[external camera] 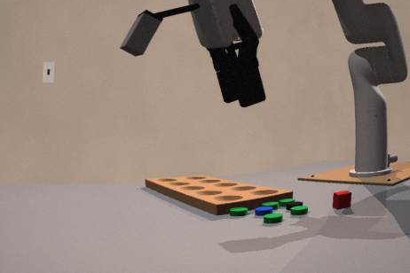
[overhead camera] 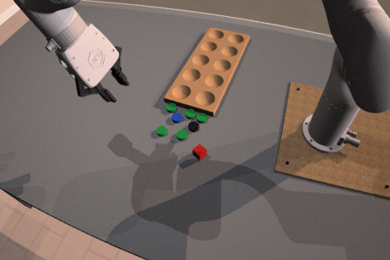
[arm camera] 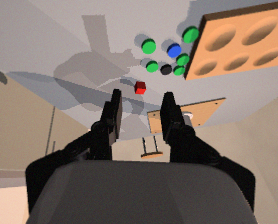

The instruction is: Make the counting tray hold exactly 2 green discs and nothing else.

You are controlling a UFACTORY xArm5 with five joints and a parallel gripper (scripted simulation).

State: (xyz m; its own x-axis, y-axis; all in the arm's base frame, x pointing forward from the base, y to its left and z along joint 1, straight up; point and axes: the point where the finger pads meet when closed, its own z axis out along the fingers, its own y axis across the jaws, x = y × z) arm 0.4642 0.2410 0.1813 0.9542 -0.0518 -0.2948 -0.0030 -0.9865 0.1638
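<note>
Now: the blue disc 180 mm below my hand, 100 mm to the right of it and 80 mm behind it. Round my hand: red cube 190 mm behind, 180 mm below, 30 mm to the right; then black disc 180 mm below, 140 mm behind, 100 mm to the right; then wooden counting tray 330 mm to the right, 180 mm below, 70 mm behind.
</note>
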